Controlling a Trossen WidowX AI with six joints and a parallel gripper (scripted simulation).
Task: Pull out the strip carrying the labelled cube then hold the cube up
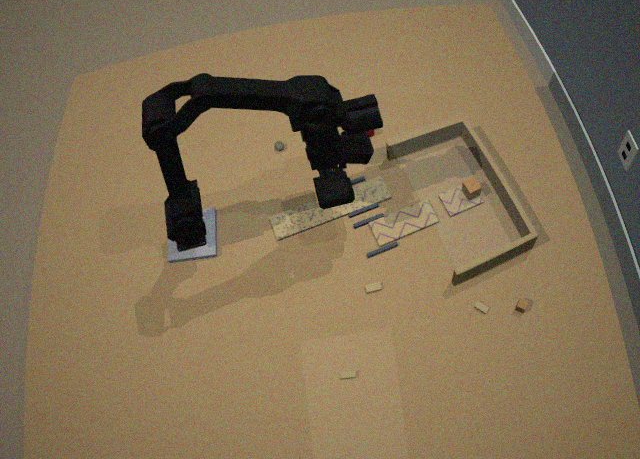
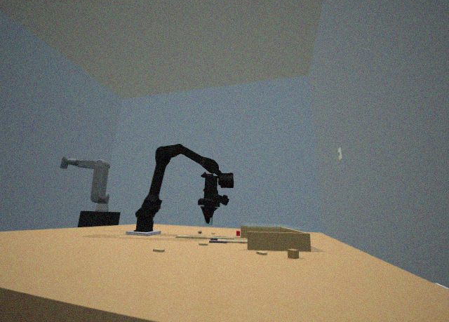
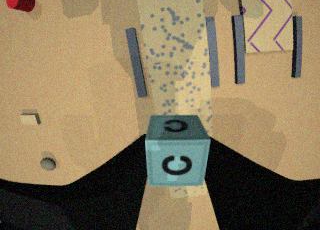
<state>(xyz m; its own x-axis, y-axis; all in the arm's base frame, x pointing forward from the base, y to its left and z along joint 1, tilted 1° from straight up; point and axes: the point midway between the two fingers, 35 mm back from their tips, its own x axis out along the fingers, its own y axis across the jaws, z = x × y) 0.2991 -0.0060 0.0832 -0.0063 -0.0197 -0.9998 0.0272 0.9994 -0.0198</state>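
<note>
Right now the speckled strip is 60 mm below my gripper tip, 10 mm to the right of it and 10 mm behind it. From my gripper tip the other things lie so: red cylinder (140 mm to the left, 120 mm ahead, 50 mm below); then grey ball (170 mm to the left, 80 mm behind, 50 mm below).
</note>
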